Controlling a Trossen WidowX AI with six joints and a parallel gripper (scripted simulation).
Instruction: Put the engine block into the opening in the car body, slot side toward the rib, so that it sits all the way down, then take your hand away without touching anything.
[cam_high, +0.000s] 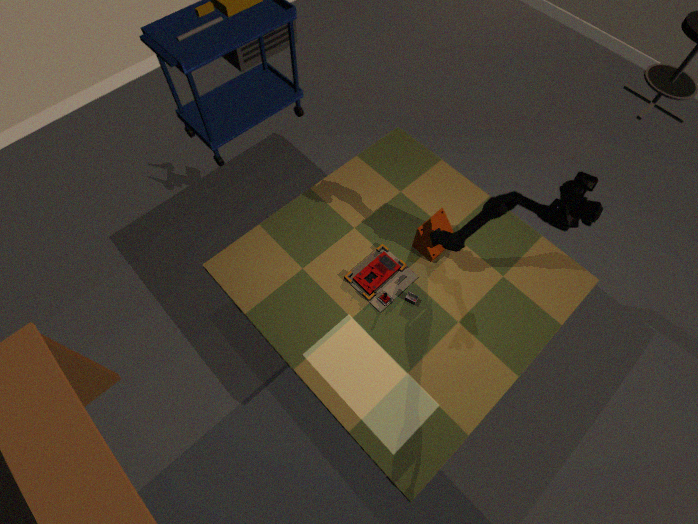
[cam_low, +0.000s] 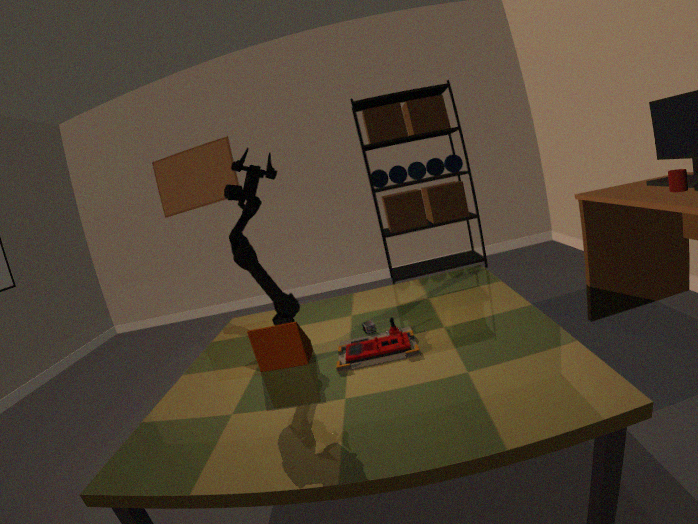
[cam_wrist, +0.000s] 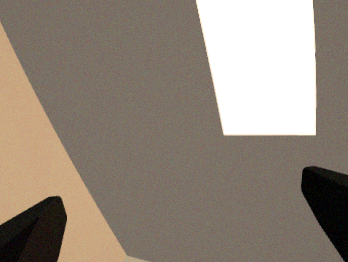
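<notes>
Right now the grey engine block is 73 cm below my gripper tip, 30 cm ahead of it and 19 cm to the right of it. Also, from my gripper tip: pale base plate (73 cm below, 37 cm to the right, 36 cm ahead).
</notes>
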